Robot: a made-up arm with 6 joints. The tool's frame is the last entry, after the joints. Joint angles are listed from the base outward. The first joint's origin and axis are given. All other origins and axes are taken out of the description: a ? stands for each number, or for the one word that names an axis. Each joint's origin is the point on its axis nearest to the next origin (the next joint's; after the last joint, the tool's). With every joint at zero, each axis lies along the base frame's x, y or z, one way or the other. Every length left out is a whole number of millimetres.
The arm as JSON. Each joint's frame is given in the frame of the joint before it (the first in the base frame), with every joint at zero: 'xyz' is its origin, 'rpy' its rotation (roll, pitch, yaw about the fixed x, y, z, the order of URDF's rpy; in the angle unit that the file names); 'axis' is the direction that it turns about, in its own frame. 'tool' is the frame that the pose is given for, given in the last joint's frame.
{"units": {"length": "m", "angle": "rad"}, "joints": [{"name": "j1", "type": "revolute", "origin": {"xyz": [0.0, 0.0, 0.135], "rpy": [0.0, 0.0, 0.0]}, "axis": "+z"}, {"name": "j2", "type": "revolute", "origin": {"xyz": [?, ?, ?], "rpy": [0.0, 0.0, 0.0]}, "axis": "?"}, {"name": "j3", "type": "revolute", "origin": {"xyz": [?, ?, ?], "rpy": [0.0, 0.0, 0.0]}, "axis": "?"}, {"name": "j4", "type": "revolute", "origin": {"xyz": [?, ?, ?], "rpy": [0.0, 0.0, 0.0]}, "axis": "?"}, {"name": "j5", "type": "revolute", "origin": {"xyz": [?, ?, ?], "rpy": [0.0, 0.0, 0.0]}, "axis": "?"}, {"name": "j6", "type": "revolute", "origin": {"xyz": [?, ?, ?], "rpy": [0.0, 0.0, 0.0]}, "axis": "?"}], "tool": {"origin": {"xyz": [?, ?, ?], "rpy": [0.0, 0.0, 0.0]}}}
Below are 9 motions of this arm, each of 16 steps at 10 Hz.
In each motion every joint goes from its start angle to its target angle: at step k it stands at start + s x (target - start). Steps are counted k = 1, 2, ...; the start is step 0. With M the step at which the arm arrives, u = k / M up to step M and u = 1 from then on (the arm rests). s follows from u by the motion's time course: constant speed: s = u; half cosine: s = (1 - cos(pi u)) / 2; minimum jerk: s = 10 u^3 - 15 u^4 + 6 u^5.
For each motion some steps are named. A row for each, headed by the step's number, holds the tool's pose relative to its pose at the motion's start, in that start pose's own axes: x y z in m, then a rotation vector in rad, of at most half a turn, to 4 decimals.
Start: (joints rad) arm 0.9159 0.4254 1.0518 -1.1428 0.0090 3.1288
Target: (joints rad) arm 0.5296 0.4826 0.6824 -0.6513 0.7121 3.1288
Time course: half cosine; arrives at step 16
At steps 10, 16:
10: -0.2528 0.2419 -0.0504 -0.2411 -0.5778 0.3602
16: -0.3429 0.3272 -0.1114 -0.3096 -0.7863 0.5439

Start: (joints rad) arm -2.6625 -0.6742 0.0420 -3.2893 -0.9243 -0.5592
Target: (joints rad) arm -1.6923 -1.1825 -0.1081 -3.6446 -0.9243 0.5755
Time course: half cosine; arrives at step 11
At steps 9, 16:
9: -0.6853 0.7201 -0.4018 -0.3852 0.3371 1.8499
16: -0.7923 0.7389 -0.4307 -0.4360 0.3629 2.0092

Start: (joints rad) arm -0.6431 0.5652 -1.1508 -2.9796 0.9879 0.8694
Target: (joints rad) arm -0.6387 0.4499 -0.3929 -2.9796 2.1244 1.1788
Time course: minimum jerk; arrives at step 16
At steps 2, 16:
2: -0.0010 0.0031 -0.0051 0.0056 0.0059 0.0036
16: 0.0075 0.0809 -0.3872 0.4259 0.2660 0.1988

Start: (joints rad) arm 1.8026 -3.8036 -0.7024 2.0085 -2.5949 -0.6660
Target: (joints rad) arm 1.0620 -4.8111 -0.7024 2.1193 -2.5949 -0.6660
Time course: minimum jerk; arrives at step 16
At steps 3, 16:
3: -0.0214 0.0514 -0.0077 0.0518 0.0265 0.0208
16: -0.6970 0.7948 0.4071 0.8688 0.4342 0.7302

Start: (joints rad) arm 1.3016 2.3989 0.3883 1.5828 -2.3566 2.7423
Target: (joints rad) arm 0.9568 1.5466 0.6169 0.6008 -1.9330 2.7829
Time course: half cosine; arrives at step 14
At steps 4, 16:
4: 0.0515 -0.1472 0.0590 0.0298 -0.0354 0.1770
16: 0.3515 -0.5917 0.5558 0.2602 0.1946 0.7796

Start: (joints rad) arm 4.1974 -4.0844 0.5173 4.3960 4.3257 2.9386
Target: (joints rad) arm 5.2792 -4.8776 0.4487 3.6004 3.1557 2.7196
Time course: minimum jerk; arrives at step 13
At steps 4, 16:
4: 0.0237 0.1298 0.0980 0.2899 0.2995 -0.0479
16: 0.4370 0.4757 0.8783 1.5309 1.4544 0.3874

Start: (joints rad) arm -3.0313 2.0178 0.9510 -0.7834 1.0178 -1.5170
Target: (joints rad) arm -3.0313 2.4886 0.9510 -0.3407 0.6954 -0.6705
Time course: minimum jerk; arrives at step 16
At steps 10, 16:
10: -0.3036 0.0866 0.2401 -0.1787 -0.3373 0.6466
16: -0.4152 0.1489 0.3125 -0.3128 -0.4111 0.9212

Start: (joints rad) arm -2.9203 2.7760 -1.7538 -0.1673 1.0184 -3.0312
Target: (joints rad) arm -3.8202 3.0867 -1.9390 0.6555 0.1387 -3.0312
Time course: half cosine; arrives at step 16
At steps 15, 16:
15: -0.1304 0.6591 -0.2383 -0.3817 0.9366 0.7586
16: -0.1331 0.6641 -0.2437 -0.3890 0.9484 0.7641

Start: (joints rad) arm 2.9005 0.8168 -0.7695 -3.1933 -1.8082 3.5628
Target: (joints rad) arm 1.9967 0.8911 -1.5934 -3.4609 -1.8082 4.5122
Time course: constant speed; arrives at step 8
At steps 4, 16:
4: -0.0150 -0.1834 -0.2507 0.2245 -0.6551 0.5738
16: 0.1412 -0.2041 -0.4657 0.1243 -1.4178 0.8941

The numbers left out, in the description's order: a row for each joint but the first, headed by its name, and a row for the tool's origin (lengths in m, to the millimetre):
j2: xyz 0.0 0.038 0.0, axis +y
j3: xyz 0.0 0.0 0.493, axis +y
j4: xyz 0.0 0.0 0.689, axis +z
j5: xyz 0.0 0.0 0.0, axis +y
j6: xyz 0.0 0.0 0.168, axis +z
tool: xyz 0.0 0.0 0.0

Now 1 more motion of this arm.
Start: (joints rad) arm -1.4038 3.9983 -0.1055 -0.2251 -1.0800 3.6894
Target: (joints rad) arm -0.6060 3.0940 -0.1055 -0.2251 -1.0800 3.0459
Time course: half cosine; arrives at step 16
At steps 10, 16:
10: 0.5802 -0.1195 0.4631 0.4454 0.4372 -0.9943
16: 0.7049 -0.4138 0.5532 0.6945 0.6872 -1.3421

